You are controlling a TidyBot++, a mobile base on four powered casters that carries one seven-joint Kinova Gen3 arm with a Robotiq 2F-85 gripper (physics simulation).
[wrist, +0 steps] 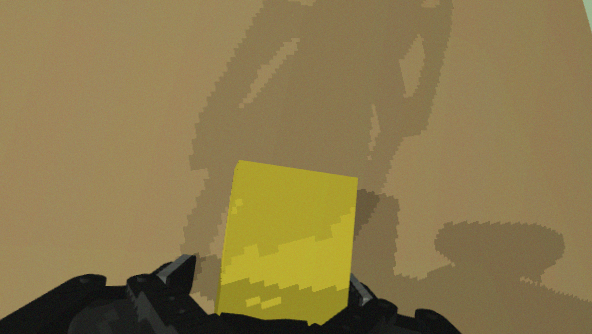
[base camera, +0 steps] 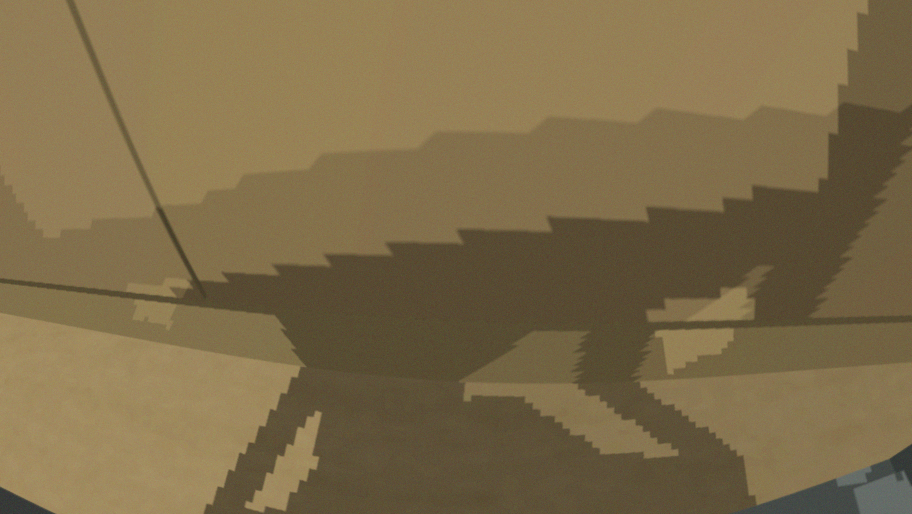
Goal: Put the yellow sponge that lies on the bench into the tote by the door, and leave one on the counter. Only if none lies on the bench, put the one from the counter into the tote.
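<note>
A yellow sponge lies on a tan surface in the lower middle of the wrist view. Its lower end is hidden behind the gripper. My gripper is open, with one finger on each side of the sponge. A gap shows between the left finger and the sponge; the right finger is very near its right side, and I cannot tell whether they touch. Whether this surface is the bench or the counter cannot be told. The tote does not show in either view.
In the base camera view, a tan upright face with thin dark seams stands close ahead, above a tan floor. Shadows fall across both. Blue-grey parts show in the lower corners. In the wrist view, a pale green patch shows past the surface's edge at the top right.
</note>
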